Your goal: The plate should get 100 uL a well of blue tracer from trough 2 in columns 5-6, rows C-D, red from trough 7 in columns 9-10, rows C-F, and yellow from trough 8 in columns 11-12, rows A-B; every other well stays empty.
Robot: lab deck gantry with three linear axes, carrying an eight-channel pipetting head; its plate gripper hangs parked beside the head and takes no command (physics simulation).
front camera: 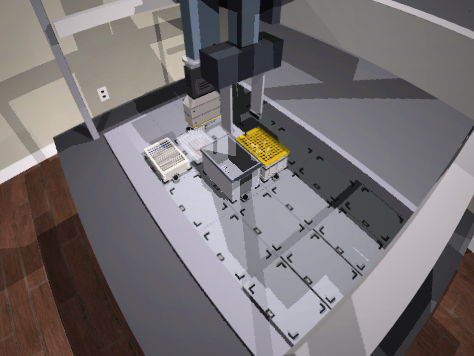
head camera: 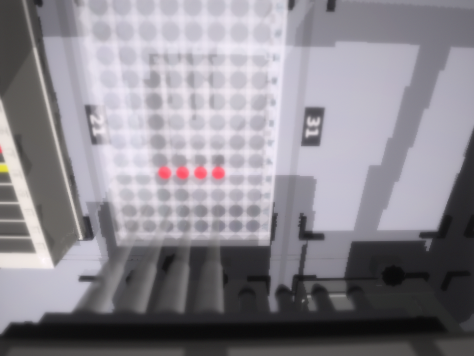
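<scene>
The clear plate (front camera: 187, 142) (head camera: 195, 241) lies under the head camera. Several red dots (head camera: 200, 172) show in a line across the plate, at about column 9, middle rows C-F. The pipetting head (front camera: 202, 107) (head camera: 235, 327) is over the plate's far side; several pale tips (head camera: 172, 282) on its left channels point toward the red dots. Their blurred ends and depth cannot be told. The trough rack (front camera: 166, 159) (head camera: 42, 250) is beside the plate; a red strip (head camera: 1, 149) and a yellow strip (head camera: 4, 168) show. My parked gripper (front camera: 244, 125) is open, its paddles apart and empty.
A yellow tip rack (front camera: 276, 156) stands behind a tall grey open bin (front camera: 231, 184), close to the plate. A slot label 21 (head camera: 96, 124) and a slot label 31 (head camera: 313, 126) flank the plate. Dark locating corners mark the deck.
</scene>
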